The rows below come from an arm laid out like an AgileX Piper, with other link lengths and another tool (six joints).
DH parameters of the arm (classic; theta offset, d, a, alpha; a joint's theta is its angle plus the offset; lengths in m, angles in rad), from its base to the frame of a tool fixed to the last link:
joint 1: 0 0.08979 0 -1.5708
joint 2: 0.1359 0 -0.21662 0
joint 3: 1.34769 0 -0.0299 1.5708
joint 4: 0 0.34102 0 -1.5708
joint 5: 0 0 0 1.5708
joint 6: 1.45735 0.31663 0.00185 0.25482
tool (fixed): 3.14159 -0.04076 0 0
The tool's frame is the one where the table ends.
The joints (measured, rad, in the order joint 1, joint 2, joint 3, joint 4, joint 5, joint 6), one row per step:
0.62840, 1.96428, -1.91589, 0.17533, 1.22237, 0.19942
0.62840, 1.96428, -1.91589, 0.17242, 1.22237, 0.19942
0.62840, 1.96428, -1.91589, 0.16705, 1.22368, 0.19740
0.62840, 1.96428, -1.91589, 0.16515, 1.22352, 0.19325
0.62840, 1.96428, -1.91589, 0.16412, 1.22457, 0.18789
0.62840, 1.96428, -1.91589, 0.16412, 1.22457, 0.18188
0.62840, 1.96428, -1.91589, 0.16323, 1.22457, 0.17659
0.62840, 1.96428, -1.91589, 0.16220, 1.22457, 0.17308
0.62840, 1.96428, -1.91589, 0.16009, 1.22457, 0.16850
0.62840, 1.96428, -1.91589, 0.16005, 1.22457, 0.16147
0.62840, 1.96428, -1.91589, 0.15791, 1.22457, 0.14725
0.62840, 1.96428, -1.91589, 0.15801, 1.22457, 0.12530
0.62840, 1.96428, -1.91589, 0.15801, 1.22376, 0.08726
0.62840, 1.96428, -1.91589, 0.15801, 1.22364, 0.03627
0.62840, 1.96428, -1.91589, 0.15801, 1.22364, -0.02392
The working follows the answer.
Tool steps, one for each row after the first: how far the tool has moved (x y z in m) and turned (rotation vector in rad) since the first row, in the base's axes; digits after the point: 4 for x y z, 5 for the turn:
0.0004, -0.0006, -0.0001, -0.00235, -0.00171, -0.00011
0.0009, -0.0018, -0.0005, -0.00788, -0.00453, 0.00174
0.0012, -0.0022, -0.0006, -0.01020, -0.00723, 0.00543
0.0011, -0.0025, -0.0007, -0.01278, -0.00887, 0.01046
0.0011, -0.0024, -0.0007, -0.01405, -0.01097, 0.01595
0.0012, -0.0026, -0.0008, -0.01589, -0.01333, 0.02074
0.0013, -0.0028, -0.0008, -0.01747, -0.01516, 0.02391
0.0016, -0.0032, -0.0009, -0.02016, -0.01797, 0.02801
0.0016, -0.0031, -0.0009, -0.02168, -0.02044, 0.03443
0.0018, -0.0035, -0.0009, -0.02646, -0.02660, 0.04734
0.0016, -0.0033, -0.0009, -0.03104, -0.03417, 0.06739
0.0015, -0.0029, -0.0008, -0.03868, -0.04804, 0.10199
0.0011, -0.0025, -0.0007, -0.04945, -0.06585, 0.14854
0.0006, -0.0021, -0.0007, -0.06224, -0.08675, 0.20351

Tool pose at each row, in the base's axes (x y z in m, rotation vector in rad; rounded; the steps above come from the unrounded poses):
0.4287, 0.3681, 0.0712, -2.55327, 1.44343, 0.18223
0.4291, 0.3675, 0.0711, -2.55458, 1.44403, 0.17839
0.4296, 0.3662, 0.0707, -2.55960, 1.44321, 0.17125
0.4299, 0.3659, 0.0707, -2.56352, 1.43867, 0.16672
0.4298, 0.3656, 0.0705, -2.56894, 1.43292, 0.16359
0.4297, 0.3656, 0.0705, -2.57353, 1.42584, 0.16082
0.4298, 0.3655, 0.0705, -2.57795, 1.41977, 0.15721
0.4300, 0.3653, 0.0704, -2.58108, 1.41583, 0.15424
0.4303, 0.3649, 0.0704, -2.58549, 1.41083, 0.14935
0.4302, 0.3649, 0.0704, -2.59081, 1.40249, 0.14606
0.4304, 0.3646, 0.0703, -2.60241, 1.38598, 0.13669
0.4303, 0.3648, 0.0703, -2.61854, 1.35966, 0.12669
0.4301, 0.3652, 0.0704, -2.64525, 1.31343, 0.10849
0.4298, 0.3655, 0.0705, -2.68048, 1.25094, 0.08466
0.4293, 0.3659, 0.0705, -2.72018, 1.17603, 0.05649

